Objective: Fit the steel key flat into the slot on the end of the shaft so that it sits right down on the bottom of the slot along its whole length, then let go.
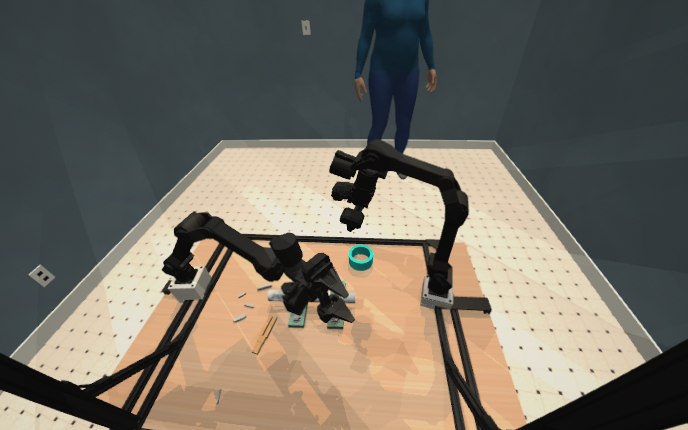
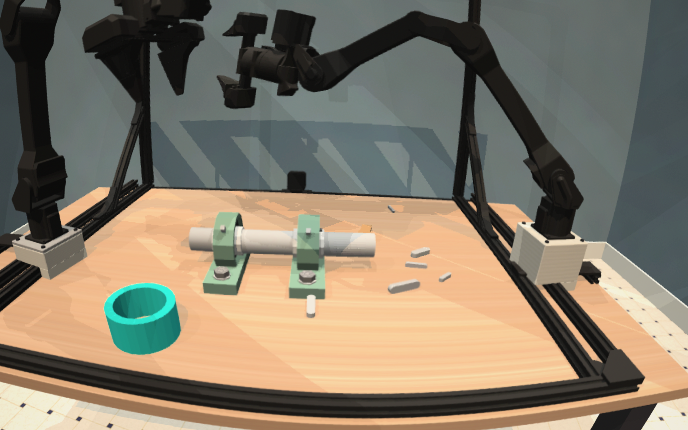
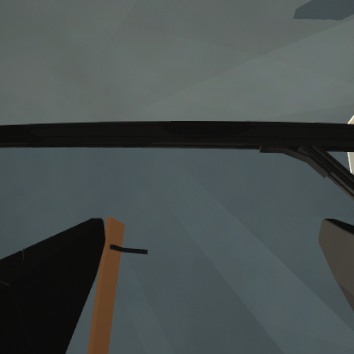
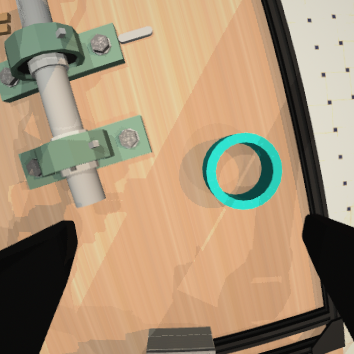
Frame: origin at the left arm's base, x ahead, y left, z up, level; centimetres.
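Where they show: left gripper, fingertip midpoint: (image 1: 350, 309) (image 2: 221, 55) (image 3: 213, 230); right gripper, fingertip midpoint: (image 2: 161, 98) (image 4: 191, 229); left arm's base at its link origin: (image 1: 186, 276) (image 2: 552, 232); right arm's base at its link origin: (image 1: 438, 288) (image 2: 46, 235).
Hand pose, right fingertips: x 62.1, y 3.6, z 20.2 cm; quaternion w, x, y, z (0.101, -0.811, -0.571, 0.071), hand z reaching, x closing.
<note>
Things, the pixels of their top centre, and the offset from my right fingertips. "spot": a spot on its surface instead.
- grey shaft at its top centre: (image 4: 44, 83) (image 2: 279, 227) (image 1: 310, 292) dx -15.5, dy -10.8, dz -22.0 cm
- largest key at its top centre: (image 2: 404, 282) (image 1: 264, 286) dx -34.9, dy -3.2, dz -28.3 cm
- cyan ring at its top centre: (image 4: 244, 171) (image 2: 139, 302) (image 1: 360, 253) dx +3.1, dy +8.2, dz -24.9 cm
- wooden forked piece at a spot on its surface: (image 1: 257, 346) spot: dx -32.6, dy -26.0, dz -28.6 cm
- thin grey piece at its top centre: (image 2: 391, 207) (image 1: 217, 396) dx -41.3, dy -39.7, dz -29.1 cm
The grey shaft (image 1: 275, 295) (image 2: 268, 241) (image 4: 62, 110) lies level through two green bearing blocks; no slot can be made out on it. Several loose grey round-ended keys lie on the table; I cannot tell which is the task's. The largest key (image 1: 264, 287) (image 2: 403, 286) lies off one shaft end, with smaller ones around it. Another key (image 2: 311, 306) (image 4: 135, 34) lies by a block's foot. My left gripper (image 1: 350, 307) (image 2: 221, 55) (image 3: 213, 230) is open and empty, high above the shaft, pointing sideways. My right gripper (image 2: 158, 96) (image 4: 191, 229) is open and empty, high above the table, pointing down.
A cyan ring (image 1: 360, 265) (image 2: 144, 334) (image 4: 212, 170) stands on the table near the black frame rail. A wooden forked piece (image 1: 257, 346) lies on the other side of the shaft. A thin grey piece (image 1: 218, 396) (image 2: 391, 208) lies farther off. The blocks' bolted feet stick out beside the shaft.
</note>
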